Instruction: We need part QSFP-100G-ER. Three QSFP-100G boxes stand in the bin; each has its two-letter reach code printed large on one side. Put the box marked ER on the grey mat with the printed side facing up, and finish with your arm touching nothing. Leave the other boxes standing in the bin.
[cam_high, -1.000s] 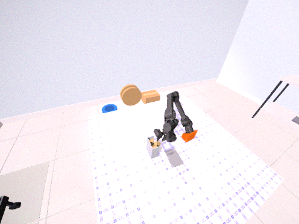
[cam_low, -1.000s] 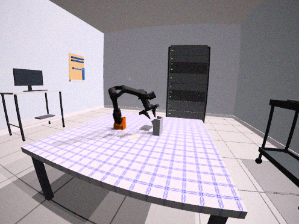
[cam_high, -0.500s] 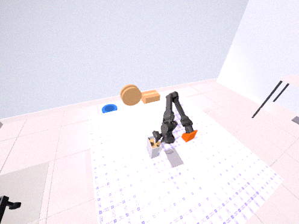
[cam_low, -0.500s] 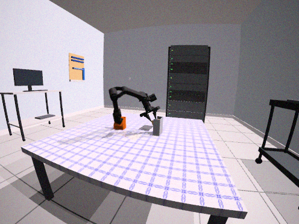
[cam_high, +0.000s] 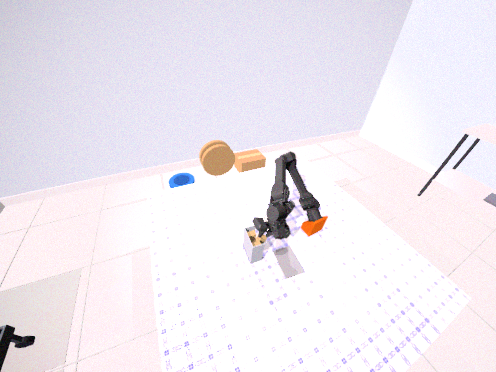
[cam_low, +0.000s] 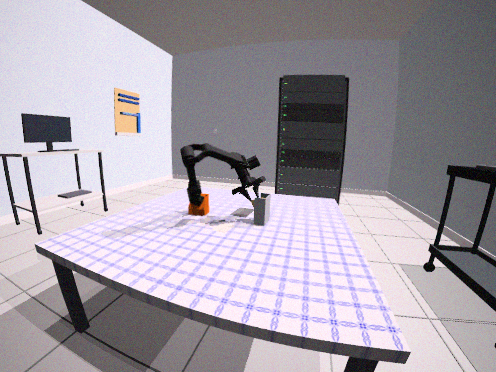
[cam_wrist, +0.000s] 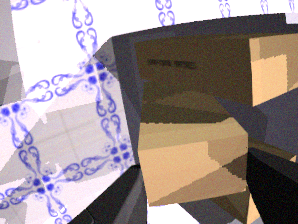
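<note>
Right now the tan box marked ER is 2 cm ahead of my gripper tip, 1 cm to the right of it and 5 cm below it. Round my gripper tip: grey mat: 11 cm behind, 10 cm to the left, 11 cm below.
</note>
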